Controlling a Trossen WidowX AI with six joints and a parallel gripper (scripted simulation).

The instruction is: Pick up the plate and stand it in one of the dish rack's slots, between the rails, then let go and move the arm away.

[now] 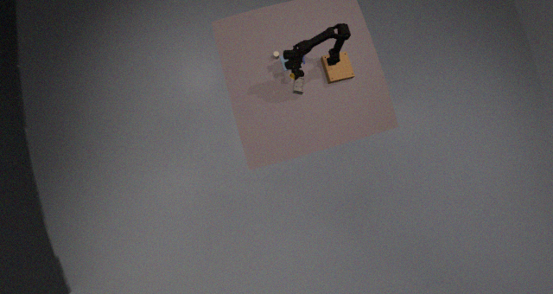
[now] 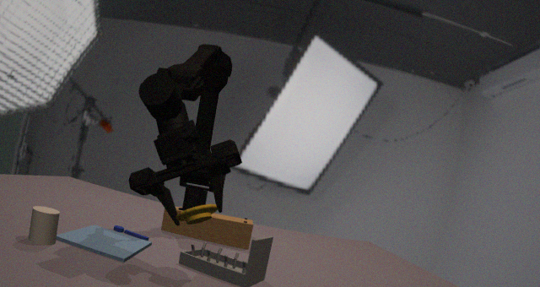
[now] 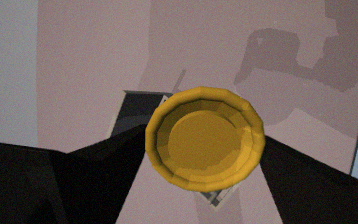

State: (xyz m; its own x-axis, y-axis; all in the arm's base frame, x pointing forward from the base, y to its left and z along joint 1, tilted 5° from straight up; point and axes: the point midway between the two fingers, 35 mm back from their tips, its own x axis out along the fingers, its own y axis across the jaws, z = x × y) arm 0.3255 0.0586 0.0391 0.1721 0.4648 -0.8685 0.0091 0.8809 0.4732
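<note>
Right now my gripper tip is 70 mm above the grey dish rack, 50 mm to the right of it and 40 mm past it. Also, from my gripper tip: plate: 10 mm above; then beige cylinder: 230 mm to the right, 80 mm ahead, 70 mm below; then blue utensil: 170 mm to the right, 130 mm behind, 90 mm below.
</note>
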